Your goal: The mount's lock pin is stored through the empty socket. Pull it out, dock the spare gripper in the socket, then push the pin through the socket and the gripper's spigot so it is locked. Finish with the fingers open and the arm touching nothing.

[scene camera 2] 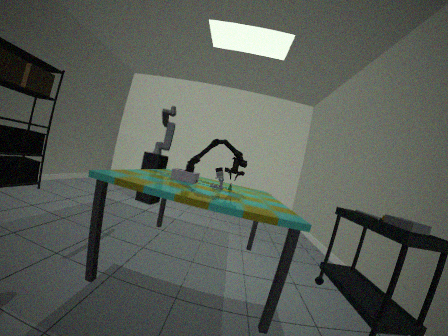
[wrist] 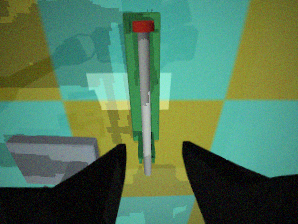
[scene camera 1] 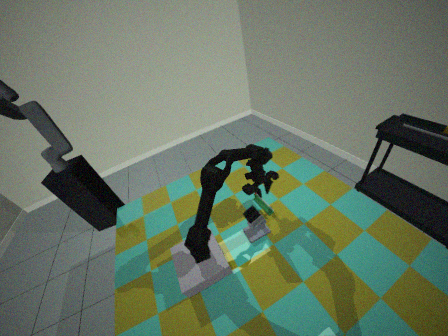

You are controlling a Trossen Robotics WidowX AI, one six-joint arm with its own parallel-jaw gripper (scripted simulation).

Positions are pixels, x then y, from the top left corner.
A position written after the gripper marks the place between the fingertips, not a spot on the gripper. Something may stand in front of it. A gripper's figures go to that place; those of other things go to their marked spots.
Scene:
The gripper [wrist: 154,149]: 0.11 m from the lens. A lock pin [wrist: 143,28]: 0.11 m from the lens. A green stand [wrist: 130,38] is 0.16 m from the lens. A socket [wrist: 49,160]: 0.25 m from the lens. The marked spots on the green stand and the socket are 0.18 m apart.

